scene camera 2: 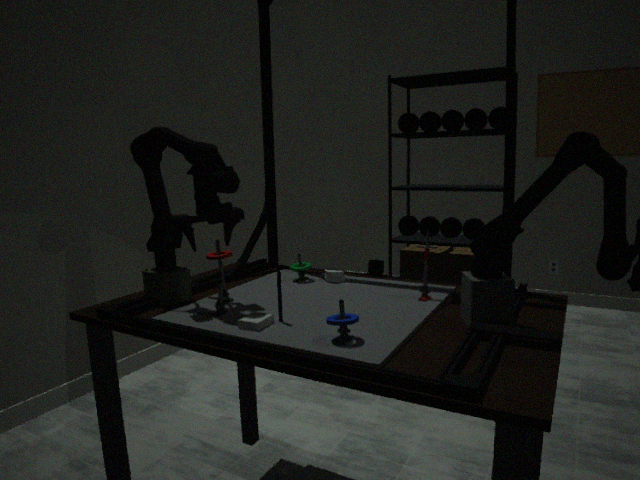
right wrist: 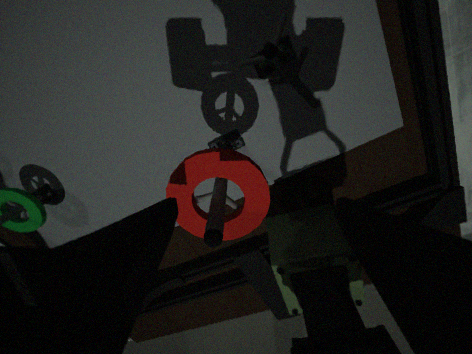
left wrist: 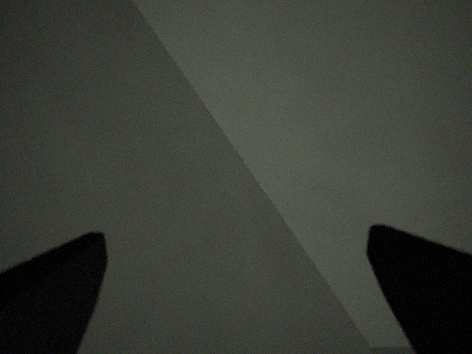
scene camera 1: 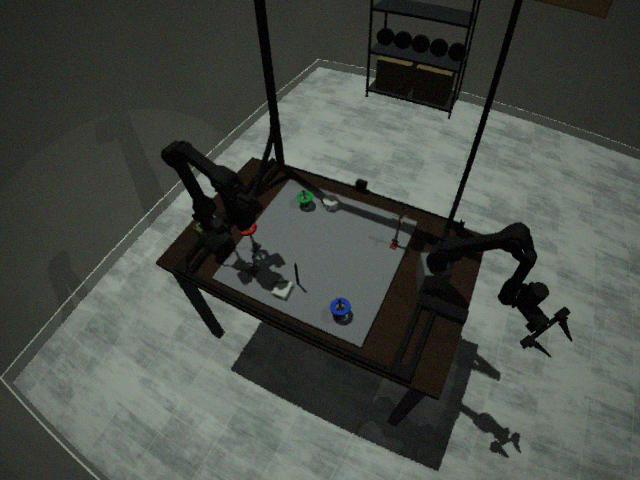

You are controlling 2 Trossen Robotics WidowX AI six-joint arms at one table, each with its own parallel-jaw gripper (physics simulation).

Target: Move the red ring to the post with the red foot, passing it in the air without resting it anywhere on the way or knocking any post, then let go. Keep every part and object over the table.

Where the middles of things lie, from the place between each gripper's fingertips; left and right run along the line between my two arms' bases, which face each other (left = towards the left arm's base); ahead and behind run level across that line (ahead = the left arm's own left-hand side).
My right hand is 30 mm past the red ring point(right wrist: 216, 162), 20 mm above it and 10 mm to the right of it. The rest, counted from my right hand: tall post point(right wrist: 213, 235) (60 mm below, 30 mm behind, 10 mm to the left).
Now: the red ring 1140 mm to the right of my left hand, 260 mm behind it and 10 mm below it. From my left hand the other things lie so: tall post: 1140 mm to the right, 260 mm behind, 50 mm below.
